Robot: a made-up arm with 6 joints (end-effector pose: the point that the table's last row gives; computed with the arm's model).
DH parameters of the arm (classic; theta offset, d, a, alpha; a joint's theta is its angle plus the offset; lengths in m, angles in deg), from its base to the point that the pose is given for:
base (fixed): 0 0.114 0 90
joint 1: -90 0.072 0.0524 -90
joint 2: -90 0.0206 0.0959 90
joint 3: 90 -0.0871 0.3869 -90
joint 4: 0 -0.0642 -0.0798 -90
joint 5: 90 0.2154 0.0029 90
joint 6: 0 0.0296 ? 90
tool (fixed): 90 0.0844 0 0
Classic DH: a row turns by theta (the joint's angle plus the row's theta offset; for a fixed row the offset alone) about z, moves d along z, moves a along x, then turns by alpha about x.
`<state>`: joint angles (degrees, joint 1 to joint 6).
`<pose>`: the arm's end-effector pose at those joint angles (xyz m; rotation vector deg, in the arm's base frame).
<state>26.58 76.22 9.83 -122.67 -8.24 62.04</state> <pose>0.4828 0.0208 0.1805 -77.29 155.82 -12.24</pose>
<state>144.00 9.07 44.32 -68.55 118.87 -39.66</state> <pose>-0.4129 0.1758 0.5825 85.16 -103.42 28.68</pose>
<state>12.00 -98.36 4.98 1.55 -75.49 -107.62</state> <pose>0.2689 -0.5376 0.2914 131.87 3.87 -91.82</pose>
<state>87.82 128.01 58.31 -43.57 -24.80 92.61</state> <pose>-0.1603 -0.0795 0.4752 -14.64 18.77 -101.98</pose>
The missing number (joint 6, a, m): -0.168
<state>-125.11 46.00 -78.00 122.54 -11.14 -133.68</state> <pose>-0.0223 -0.3205 0.2233 107.17 128.87 23.85</pose>
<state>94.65 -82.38 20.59 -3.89 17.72 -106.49</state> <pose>0.0792 -0.5581 0.5059 118.63 -4.11 124.16</pose>
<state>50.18 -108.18 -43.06 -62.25 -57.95 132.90</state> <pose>-0.1827 0.0326 0.7069 -33.27 -17.54 13.71</pose>
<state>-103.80 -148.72 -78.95 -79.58 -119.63 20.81</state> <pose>0.4659 0.2277 -0.0048 92.88 4.06 -99.76</pose>
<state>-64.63 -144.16 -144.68 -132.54 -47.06 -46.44</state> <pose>0.0590 0.3717 0.7197 37.82 81.56 16.84</pose>
